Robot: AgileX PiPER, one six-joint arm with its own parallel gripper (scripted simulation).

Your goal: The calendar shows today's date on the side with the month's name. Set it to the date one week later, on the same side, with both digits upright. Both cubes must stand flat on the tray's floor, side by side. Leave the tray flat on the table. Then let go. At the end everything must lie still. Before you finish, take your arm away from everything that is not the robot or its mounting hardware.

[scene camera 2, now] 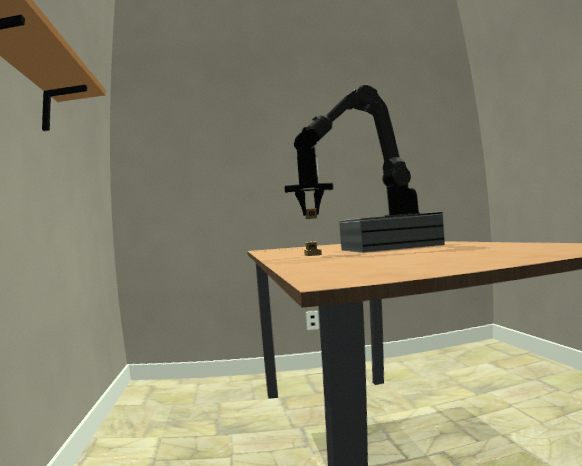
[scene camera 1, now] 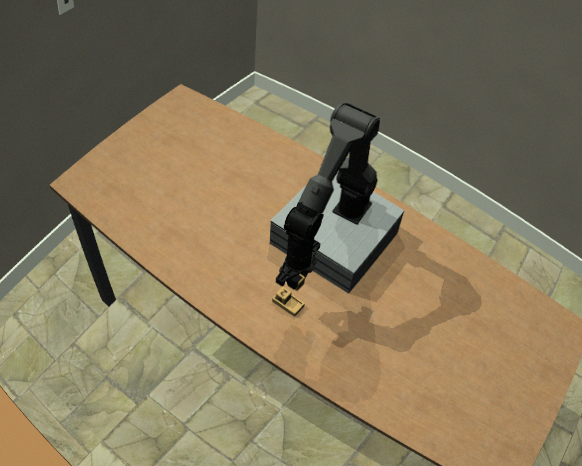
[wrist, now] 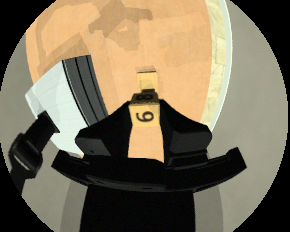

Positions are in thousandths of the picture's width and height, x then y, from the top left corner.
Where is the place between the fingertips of my gripper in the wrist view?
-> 502, 463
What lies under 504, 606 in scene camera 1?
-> My gripper.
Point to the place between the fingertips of my gripper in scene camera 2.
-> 535, 462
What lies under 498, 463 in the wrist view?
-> A digit cube.
